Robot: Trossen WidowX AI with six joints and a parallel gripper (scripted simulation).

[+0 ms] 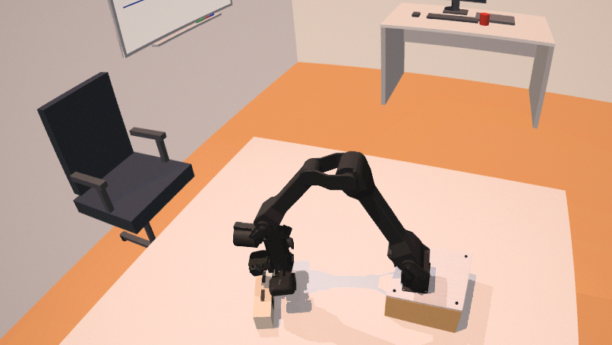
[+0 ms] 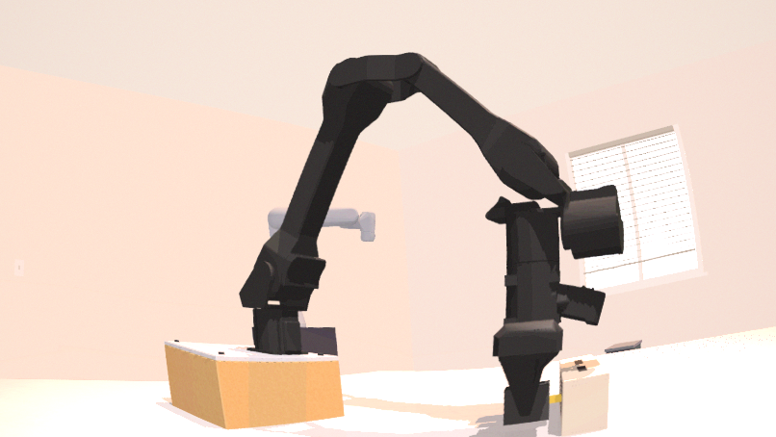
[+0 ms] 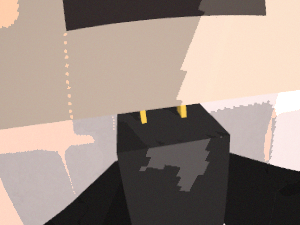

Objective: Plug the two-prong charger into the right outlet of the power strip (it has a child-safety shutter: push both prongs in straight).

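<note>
My gripper tip is 20 mm short of the two-prong charger, 10 mm to the right of it and 10 mm below it.
</note>
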